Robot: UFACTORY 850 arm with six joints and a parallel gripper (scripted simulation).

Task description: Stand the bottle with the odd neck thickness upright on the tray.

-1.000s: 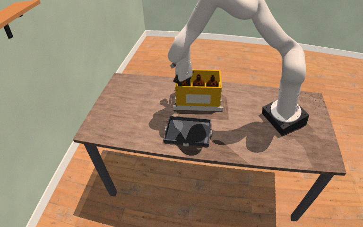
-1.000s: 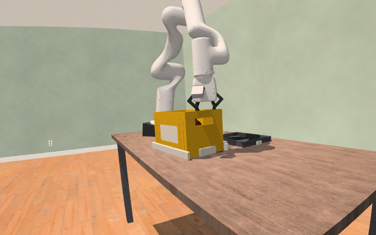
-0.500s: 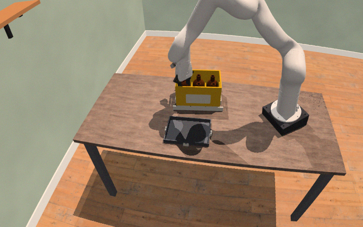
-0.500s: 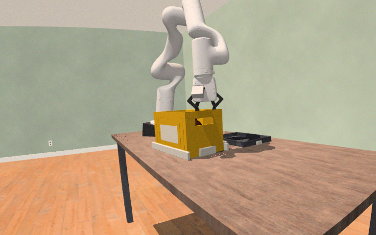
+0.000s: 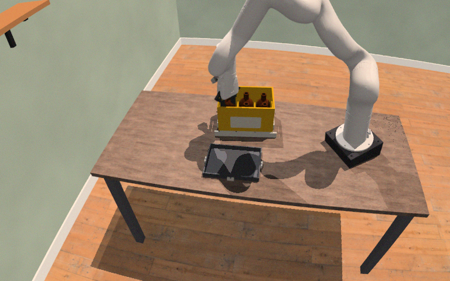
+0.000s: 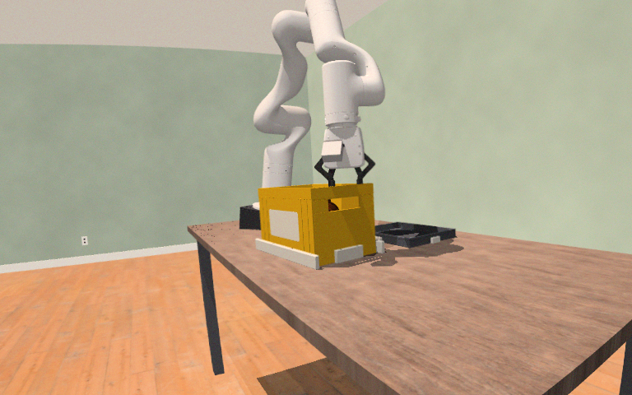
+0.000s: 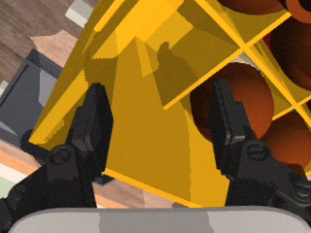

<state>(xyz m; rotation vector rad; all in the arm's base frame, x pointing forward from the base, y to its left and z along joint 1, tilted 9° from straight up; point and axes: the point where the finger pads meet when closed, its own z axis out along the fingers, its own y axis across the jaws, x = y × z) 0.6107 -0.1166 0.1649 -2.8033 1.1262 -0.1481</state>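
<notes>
Right now the yellow crate is 90 mm behind my hand, 80 mm below it and 50 mm to the right of it. Round my hand: dark tray 240 mm to the left, 150 mm below, 40 mm behind.
</notes>
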